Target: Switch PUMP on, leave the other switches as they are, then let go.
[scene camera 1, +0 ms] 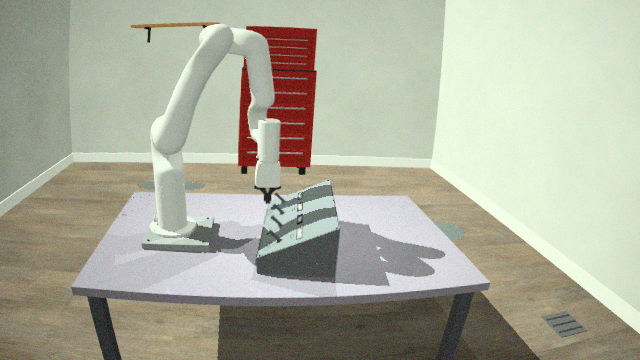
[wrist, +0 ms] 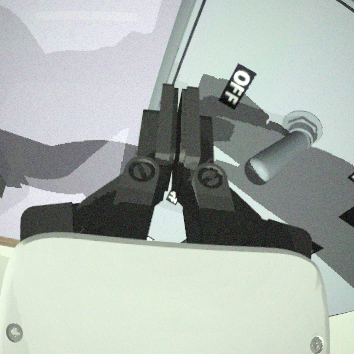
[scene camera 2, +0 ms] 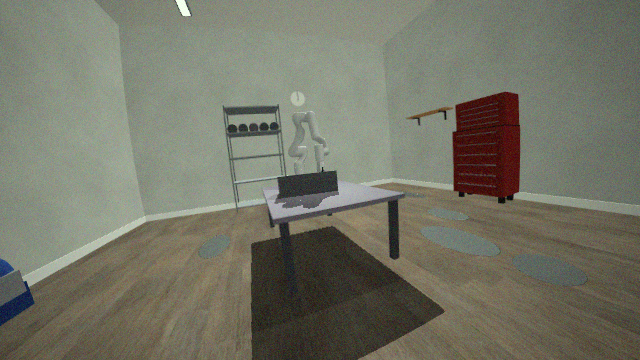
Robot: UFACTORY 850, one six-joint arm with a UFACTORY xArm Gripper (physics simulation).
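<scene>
The switch box (scene camera 1: pixel 300 257) (scene camera 2: pixel 307 184) (wrist: pixel 280 45) stands on the table with a sloped panel and several levers. In the wrist view a grey lever (wrist: pixel 280 155) sits right of my fingers. Its free end leans toward the panel's low edge, the side of the OFF label (wrist: pixel 238 86). The word PUMP is not readable; a cut-off black label (wrist: pixel 348 216) shows at the right edge. The farthest lever (scene camera 1: pixel 281 198) leans toward the low side in scene camera 1. My gripper (scene camera 1: pixel 267 201) (wrist: pixel 176 106) is shut and empty, over the panel's low edge near that lever, apart from it.
Other levers (scene camera 1: pixel 276 221) (scene camera 1: pixel 273 236) stand along the panel, toward scene camera 1. The arm's base plate (scene camera 1: pixel 175 245) is on the table (scene camera 1: pixel 165 275) (scene camera 2: pixel 370 192), left of the box. A red tool chest (scene camera 1: pixel 295 115) (scene camera 2: pixel 485 150) and a shelf rack (scene camera 2: pixel 252 109) stand away from the table.
</scene>
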